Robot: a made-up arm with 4 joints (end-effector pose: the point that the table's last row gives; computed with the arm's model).
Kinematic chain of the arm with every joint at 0, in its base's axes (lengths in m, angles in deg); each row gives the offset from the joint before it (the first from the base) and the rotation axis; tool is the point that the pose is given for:
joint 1: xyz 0 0 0.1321 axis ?
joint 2: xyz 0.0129 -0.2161 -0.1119 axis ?
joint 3: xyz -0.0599 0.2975 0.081 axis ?
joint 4: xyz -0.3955 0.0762 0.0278 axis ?
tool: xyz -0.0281 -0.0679 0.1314
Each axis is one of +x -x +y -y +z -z.
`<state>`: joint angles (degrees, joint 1 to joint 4).
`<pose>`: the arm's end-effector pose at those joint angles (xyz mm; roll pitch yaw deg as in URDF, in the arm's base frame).
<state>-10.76 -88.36 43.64 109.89</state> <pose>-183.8 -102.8 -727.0 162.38 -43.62 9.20</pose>
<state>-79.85 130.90 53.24 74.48</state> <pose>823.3 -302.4 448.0 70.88 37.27 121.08</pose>
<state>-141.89 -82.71 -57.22 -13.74</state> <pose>207.5 -154.6 117.6 -62.97 56.51 153.04</pose>
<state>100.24 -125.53 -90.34 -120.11</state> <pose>-146.0 68.1 132.0 -60.37 54.47 169.17</pose>
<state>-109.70 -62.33 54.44 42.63</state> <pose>-249.0 -301.2 -491.0 -90.59 -46.09 76.69</pose>
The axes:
joint 1: -z
joint 2: +x
joint 3: -z
joint 4: -x

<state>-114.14 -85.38 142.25 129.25</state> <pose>-75.1 430.1 -354.4 -45.09 -37.61 -62.29</pose>
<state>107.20 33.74 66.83 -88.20</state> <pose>376.2 162.3 426.7 102.92 30.71 -169.97</pose>
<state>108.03 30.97 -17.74 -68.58</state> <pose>-36.3 462.8 152.3 98.33 -9.02 -92.69</pose>
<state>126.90 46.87 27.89 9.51</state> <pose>211.8 349.9 572.5 33.83 19.96 -146.79</pose>
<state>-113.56 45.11 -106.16 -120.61</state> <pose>228.4 179.4 -68.5 105.00 -42.88 -134.12</pose>
